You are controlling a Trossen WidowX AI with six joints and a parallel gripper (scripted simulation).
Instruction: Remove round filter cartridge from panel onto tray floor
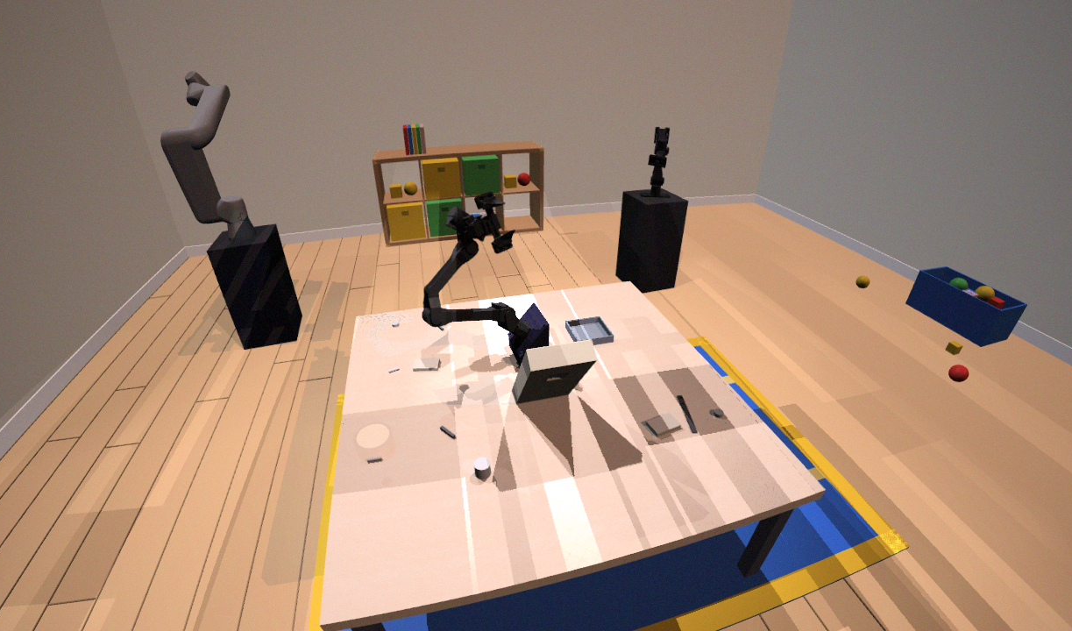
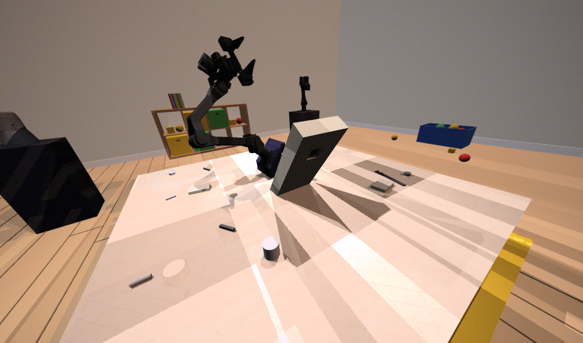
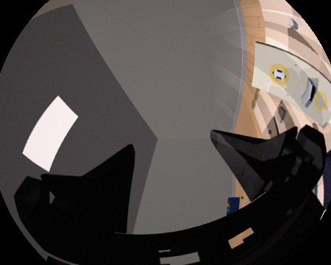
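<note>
Right now my gripper tip is 33 cm above the round white filter cartridge, 30 cm short of it and 4 cm to the right of it. The rest, counted from my gripper tip: service panel (41 cm below, 25 cm ahead, 4 cm to the left); grey tray (56 cm below, 35 cm to the left, 12 cm behind).
</note>
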